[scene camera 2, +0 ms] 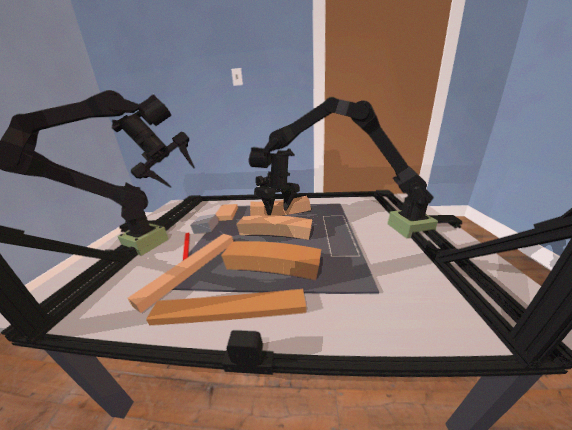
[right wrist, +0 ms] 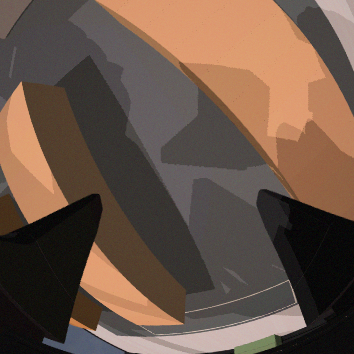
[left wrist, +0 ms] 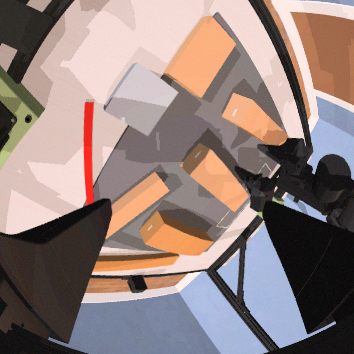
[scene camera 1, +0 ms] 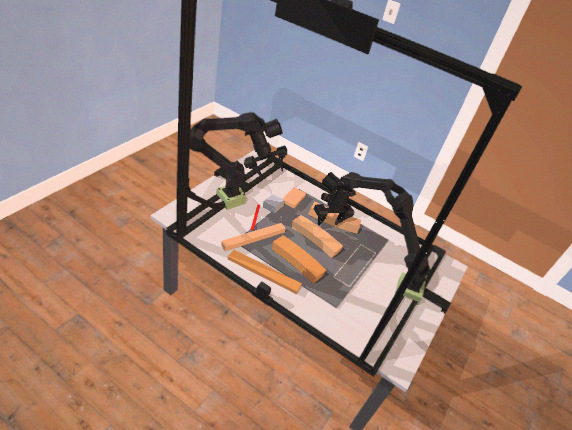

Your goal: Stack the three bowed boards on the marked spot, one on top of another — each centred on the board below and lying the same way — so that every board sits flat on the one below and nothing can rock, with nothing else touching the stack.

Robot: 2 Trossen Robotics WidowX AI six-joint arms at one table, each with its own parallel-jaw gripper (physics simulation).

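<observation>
Three bowed orange boards lie apart on the dark mat: a back board, a middle board and a front board. The marked spot is a thin white outline on the mat, right of the boards in scene camera 2. My right gripper is open and low around the back and middle boards; contact is unclear. My left gripper is open, high and empty.
A long pale bar and a long orange bar lie at the front left. A grey block, an orange block and a red strip lie left and back.
</observation>
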